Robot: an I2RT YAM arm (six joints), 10 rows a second.
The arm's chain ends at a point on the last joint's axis. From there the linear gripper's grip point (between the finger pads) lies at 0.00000 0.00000 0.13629 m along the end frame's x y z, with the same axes.
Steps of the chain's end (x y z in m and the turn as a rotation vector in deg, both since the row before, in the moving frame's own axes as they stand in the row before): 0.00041, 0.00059, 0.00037, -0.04, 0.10, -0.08; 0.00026, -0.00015, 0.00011, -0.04, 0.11, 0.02; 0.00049, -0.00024, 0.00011, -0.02, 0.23, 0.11; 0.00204, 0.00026, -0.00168, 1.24, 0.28, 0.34; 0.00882, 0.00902, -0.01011, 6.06, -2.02, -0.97; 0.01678, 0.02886, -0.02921, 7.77, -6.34, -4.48; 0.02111, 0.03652, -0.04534, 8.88, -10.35, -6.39
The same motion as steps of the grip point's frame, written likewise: 0.00065, 0.00068, 0.00037, -0.04, 0.10, -0.08; 0.00052, -0.00005, 0.00011, -0.04, 0.11, 0.02; 0.00104, -0.00019, 0.00011, -0.02, 0.23, 0.11; 0.00271, -0.00269, -0.00171, 1.24, 0.28, 0.34; 0.00390, -0.00532, -0.01096, 6.06, -2.02, -0.97; 0.00107, 0.01108, -0.03129, 7.77, -6.34, -4.48; -0.00440, 0.01700, -0.04918, 8.88, -10.35, -6.39
